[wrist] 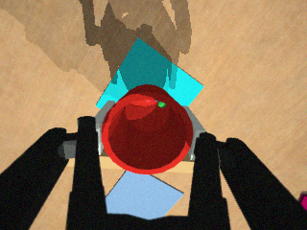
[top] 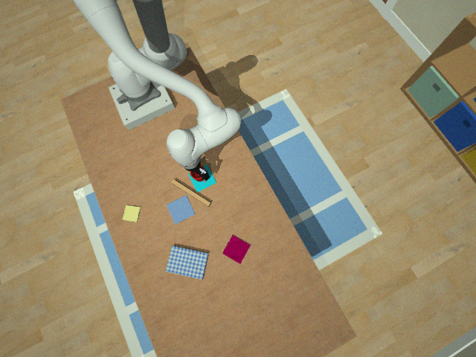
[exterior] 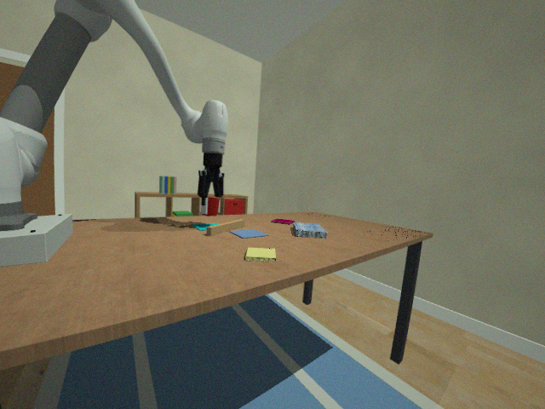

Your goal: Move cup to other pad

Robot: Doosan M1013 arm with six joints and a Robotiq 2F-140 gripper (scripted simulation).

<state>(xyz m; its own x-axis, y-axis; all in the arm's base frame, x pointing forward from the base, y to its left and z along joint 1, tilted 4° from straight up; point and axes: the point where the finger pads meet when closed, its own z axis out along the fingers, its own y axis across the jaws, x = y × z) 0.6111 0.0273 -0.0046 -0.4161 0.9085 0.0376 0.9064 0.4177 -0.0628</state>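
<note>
The red cup is 2 cm below my hand. The rest, counted from my hand: green marble 1 cm ahead, 2 cm to the left, 2 cm below; blue marble 2 cm to the left, 2 cm below; red marble 1 cm behind, 2 cm to the left, 2 cm below.
</note>
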